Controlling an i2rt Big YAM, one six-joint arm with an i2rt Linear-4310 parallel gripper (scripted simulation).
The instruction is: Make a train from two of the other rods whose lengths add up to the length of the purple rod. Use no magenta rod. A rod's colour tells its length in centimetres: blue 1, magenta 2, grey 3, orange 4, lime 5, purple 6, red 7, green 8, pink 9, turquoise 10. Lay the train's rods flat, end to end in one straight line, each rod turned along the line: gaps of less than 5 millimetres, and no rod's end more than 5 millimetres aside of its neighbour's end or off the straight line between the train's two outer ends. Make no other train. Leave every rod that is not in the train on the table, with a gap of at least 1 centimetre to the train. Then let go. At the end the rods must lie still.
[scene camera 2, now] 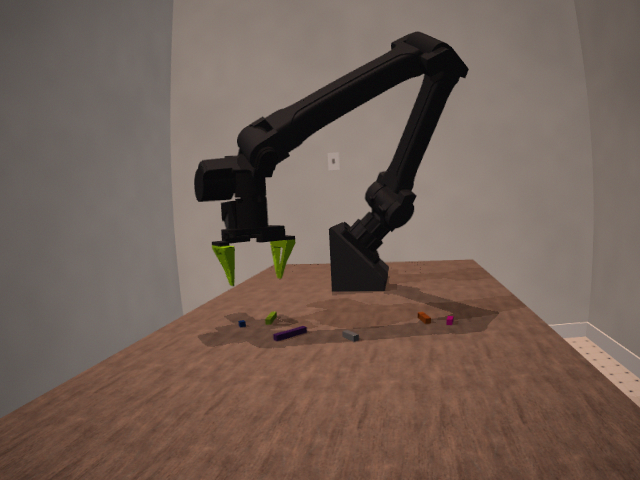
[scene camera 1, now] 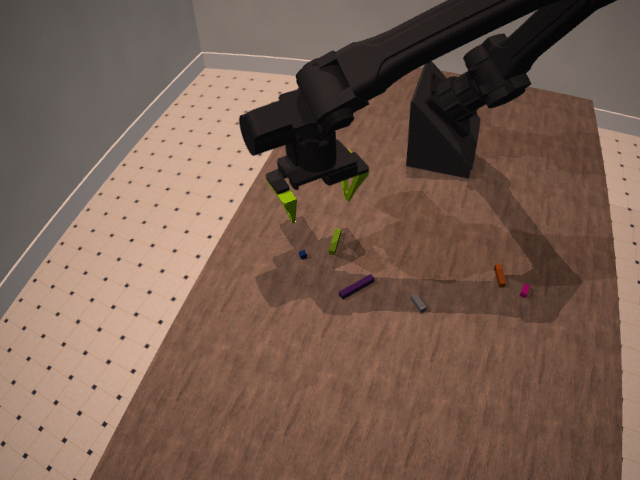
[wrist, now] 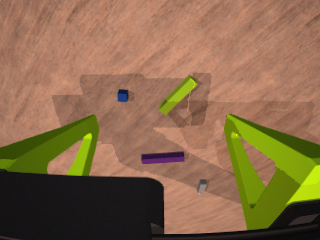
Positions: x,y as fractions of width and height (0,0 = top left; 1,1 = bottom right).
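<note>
You'd find my gripper at (scene camera 1: 0.50,0.44), and it's visible too at (scene camera 2: 0.40,0.59) and at (wrist: 0.50,0.51).
</note>
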